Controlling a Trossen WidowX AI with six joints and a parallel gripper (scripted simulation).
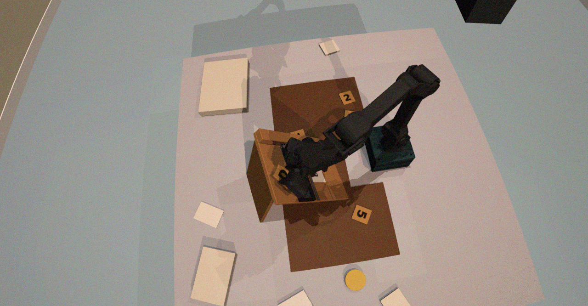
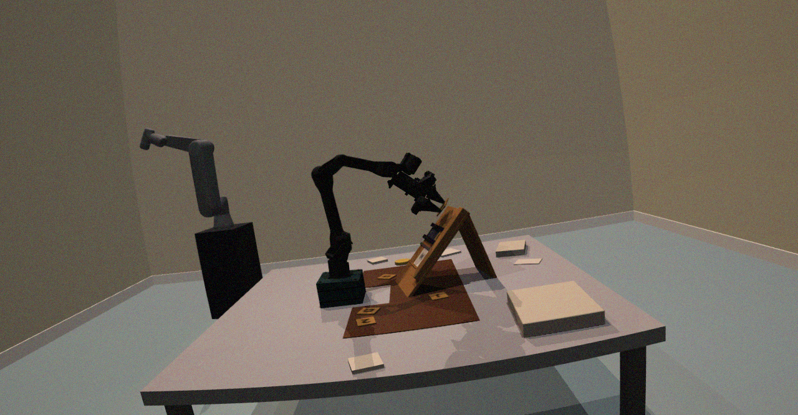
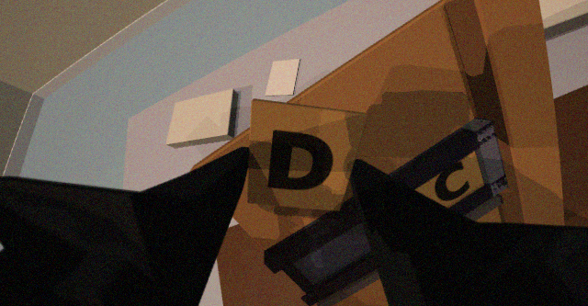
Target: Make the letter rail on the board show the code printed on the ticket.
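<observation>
Right now the white ticket is 9 cm behind my gripper tip, 7 cm to the right of it and 16 cm below it. Also, from my gripper tip: brown mat (18 cm behind, 15 cm to the right, 26 cm below); then cream box (29 cm ahead, 51 cm to the right, 25 cm below).
</observation>
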